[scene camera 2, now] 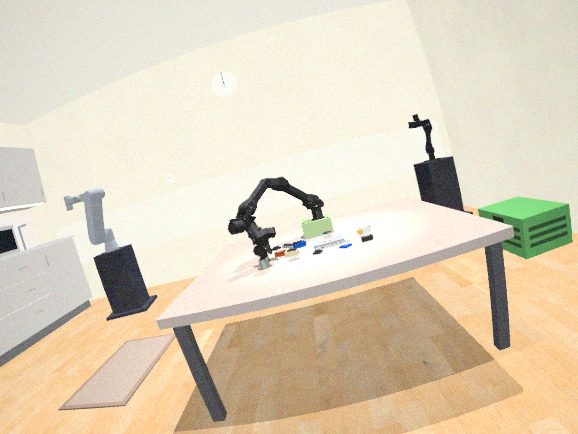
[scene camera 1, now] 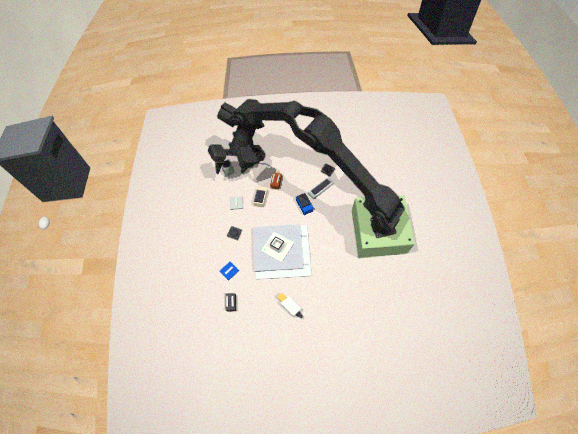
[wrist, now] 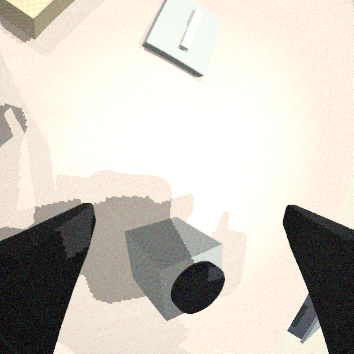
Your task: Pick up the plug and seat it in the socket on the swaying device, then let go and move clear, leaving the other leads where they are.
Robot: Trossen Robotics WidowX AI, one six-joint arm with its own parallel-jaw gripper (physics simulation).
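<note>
A grey block (scene camera 1: 228, 171) (scene camera 2: 264, 264) (wrist: 150, 245) with a round black end, apparently the plug, stands on the table (scene camera 1: 350, 350). My gripper (scene camera 1: 230, 169) (wrist: 192, 214) is open, its fingers above and on either side of the block. In the wrist view the block lies between the fingers, nearer the left one, and touches neither visibly. The device is a blue-grey plate (scene camera 1: 262, 263) over a white base (scene camera 1: 306, 250). It bears a cream square (scene camera 1: 285, 253) with a dark-rimmed square socket (scene camera 1: 271, 244). The socket's inside is too small to make out.
An orange-red block (scene camera 1: 276, 180), a cream block (scene camera 1: 260, 204) and a pale tile (scene camera 1: 232, 203) (wrist: 167, 30) lie near the gripper. A blue block (scene camera 1: 307, 208), a blue tile (scene camera 1: 224, 271), a black block (scene camera 1: 230, 302) and a white-and-orange stick (scene camera 1: 290, 305) surround the device. The green base (scene camera 1: 387, 245) carries the arm.
</note>
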